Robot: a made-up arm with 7 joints.
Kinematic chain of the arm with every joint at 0, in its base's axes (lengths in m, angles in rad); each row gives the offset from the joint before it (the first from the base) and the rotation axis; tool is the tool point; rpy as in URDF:
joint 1: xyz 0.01 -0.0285 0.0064 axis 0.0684 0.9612 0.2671
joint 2: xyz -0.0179 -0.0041 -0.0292 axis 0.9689 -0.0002 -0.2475
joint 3: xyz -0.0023 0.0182 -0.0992 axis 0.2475 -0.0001 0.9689
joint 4: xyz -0.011 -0.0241 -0.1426 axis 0.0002 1 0
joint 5: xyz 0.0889 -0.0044 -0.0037 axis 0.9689 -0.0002 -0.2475
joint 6: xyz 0.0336 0.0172 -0.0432 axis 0.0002 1 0
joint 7: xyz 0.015 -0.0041 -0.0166 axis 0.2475 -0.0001 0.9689
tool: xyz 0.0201 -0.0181 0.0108 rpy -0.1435 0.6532 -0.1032
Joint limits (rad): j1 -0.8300..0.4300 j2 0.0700..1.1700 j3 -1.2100..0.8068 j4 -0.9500..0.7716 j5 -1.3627..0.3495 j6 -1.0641..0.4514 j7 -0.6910..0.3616
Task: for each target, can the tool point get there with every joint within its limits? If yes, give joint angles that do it. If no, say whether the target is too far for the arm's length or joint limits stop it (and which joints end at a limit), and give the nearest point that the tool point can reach.
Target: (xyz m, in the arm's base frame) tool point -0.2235 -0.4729 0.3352
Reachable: no: too far | nearest point -0.0759 -0.1483 -0.0977 | short by 0.561 m
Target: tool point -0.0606 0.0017 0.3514
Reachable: no: joint limits stop it (at a limit: joint 1, joint 2, joint 3, joint 4, joint 5, joint 7) | nearest point 0.1253 0.0879 0.0950 | short by 0.328 m
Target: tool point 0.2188 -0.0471 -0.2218
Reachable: yes | joints -0.4835 0.5084 -0.4640 -0.1796 -0.2840 -0.1900 -0.2436
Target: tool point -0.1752 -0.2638 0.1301
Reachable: no: joint limits stop it (at a limit: joint 1, joint 2, joint 3, joint 4, joint 5, joint 6) | nearest point -0.0765 -0.1460 -0.0966 | short by 0.274 m
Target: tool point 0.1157 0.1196 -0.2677
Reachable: yes | joints -0.1262 1.0572 -0.6362 0.1794 -0.9015 -0.7321 0.0051
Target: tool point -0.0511 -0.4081 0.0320
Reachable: no: joint limits stop it (at a limit: joint 1, joint 2, joint 3, joint 5, joint 6, joint 7) | nearest point -0.0818 -0.1745 -0.1279 | short by 0.285 m
